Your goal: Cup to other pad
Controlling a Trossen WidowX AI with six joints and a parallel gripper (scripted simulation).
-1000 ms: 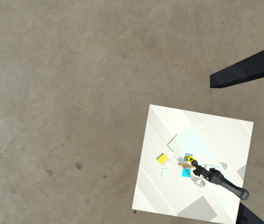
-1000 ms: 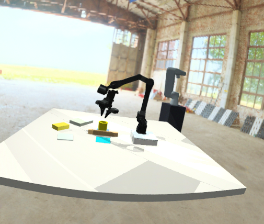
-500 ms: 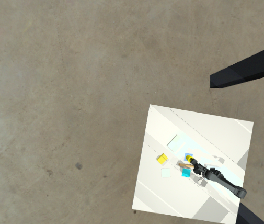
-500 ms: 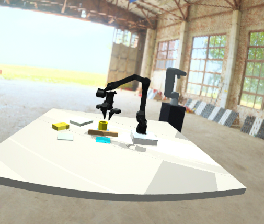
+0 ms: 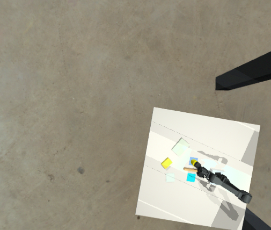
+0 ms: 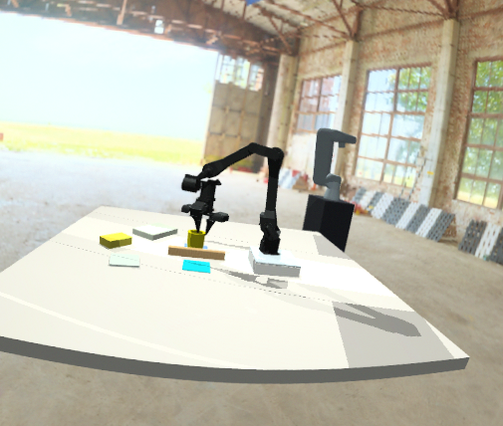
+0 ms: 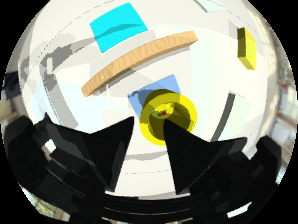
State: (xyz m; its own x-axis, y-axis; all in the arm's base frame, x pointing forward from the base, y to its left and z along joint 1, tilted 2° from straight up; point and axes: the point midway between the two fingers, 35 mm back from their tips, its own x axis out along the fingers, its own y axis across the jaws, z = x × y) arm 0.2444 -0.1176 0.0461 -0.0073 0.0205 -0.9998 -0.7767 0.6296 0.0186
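My gripper tip is now 3 cm above the yellow cup, 2 cm to the left of it and 1 cm short of it. From my gripper tip the other things lie so: cyan pad (17 cm to the left, 8 cm below, 4 cm ahead); then brown wooden bar (8 cm to the left, 6 cm below, 3 cm ahead); then light blue pad (8 cm below, 2 cm to the right, 1 cm ahead).
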